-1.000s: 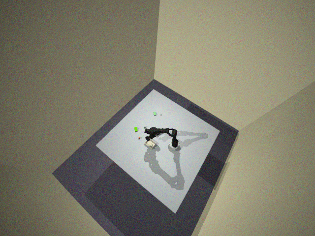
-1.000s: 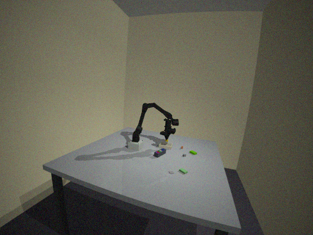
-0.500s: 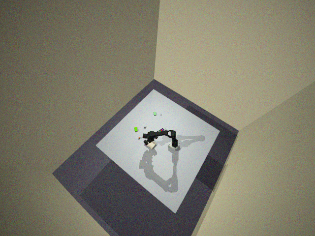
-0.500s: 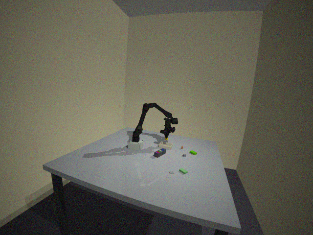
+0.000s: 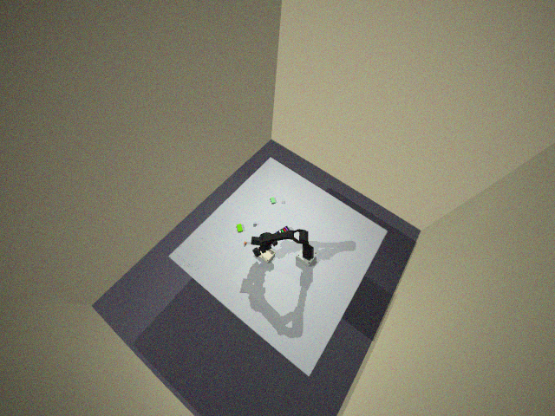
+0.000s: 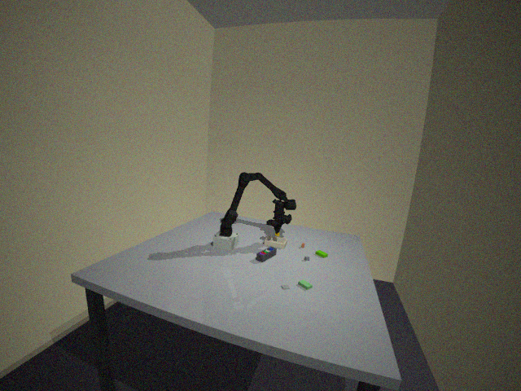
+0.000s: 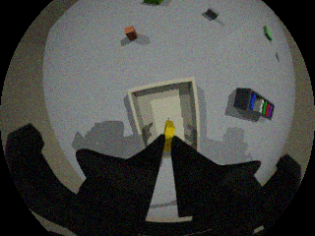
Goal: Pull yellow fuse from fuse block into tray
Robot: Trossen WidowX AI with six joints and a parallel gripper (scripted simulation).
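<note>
Right now my gripper tip is 10 mm above the yellow fuse. The rest, counted from my gripper tip: cream tray: 70 mm below.
</note>
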